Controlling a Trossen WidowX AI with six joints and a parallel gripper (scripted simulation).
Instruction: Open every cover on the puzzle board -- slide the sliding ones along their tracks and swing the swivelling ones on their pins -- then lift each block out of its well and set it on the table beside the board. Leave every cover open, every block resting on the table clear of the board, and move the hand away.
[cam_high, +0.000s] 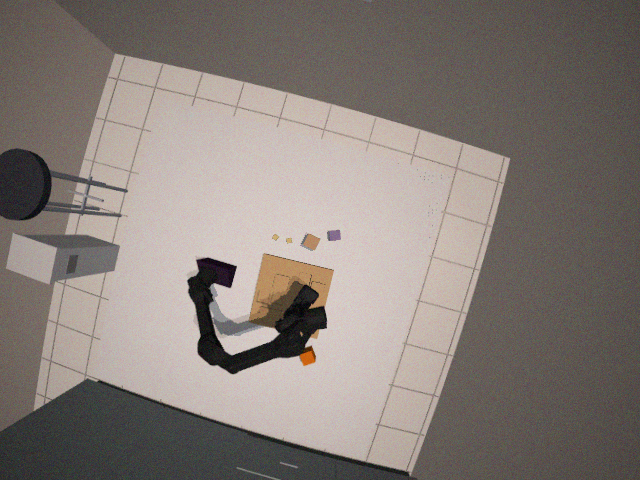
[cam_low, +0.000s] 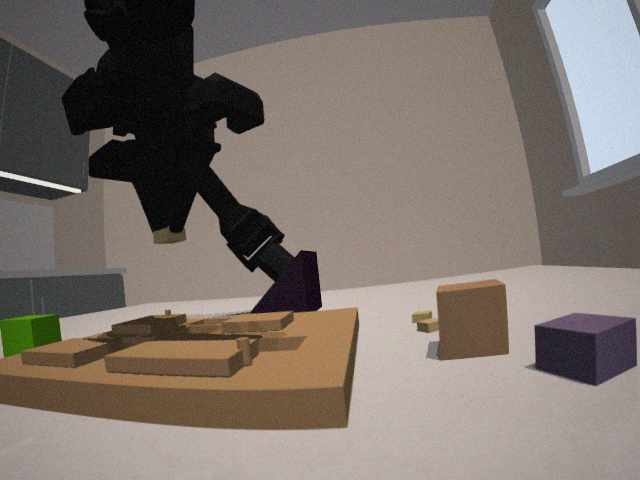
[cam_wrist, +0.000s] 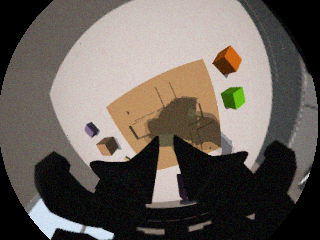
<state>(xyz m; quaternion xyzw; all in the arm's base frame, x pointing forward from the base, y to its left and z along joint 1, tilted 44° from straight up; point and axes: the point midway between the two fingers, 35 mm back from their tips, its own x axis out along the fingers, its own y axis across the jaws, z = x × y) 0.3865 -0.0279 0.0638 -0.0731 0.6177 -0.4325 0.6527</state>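
Now: the tan puzzle board 10 cm below my gripper tip, 4 cm behind it and 2 cm to the right of it. From my gripper tip the other things lie so: orange block: 24 cm to the right, 9 cm below, 6 cm ahead; then brown block: 23 cm to the left, 9 cm below, 1 cm ahead; then green block: 22 cm to the right, 9 cm below, 5 cm behind.
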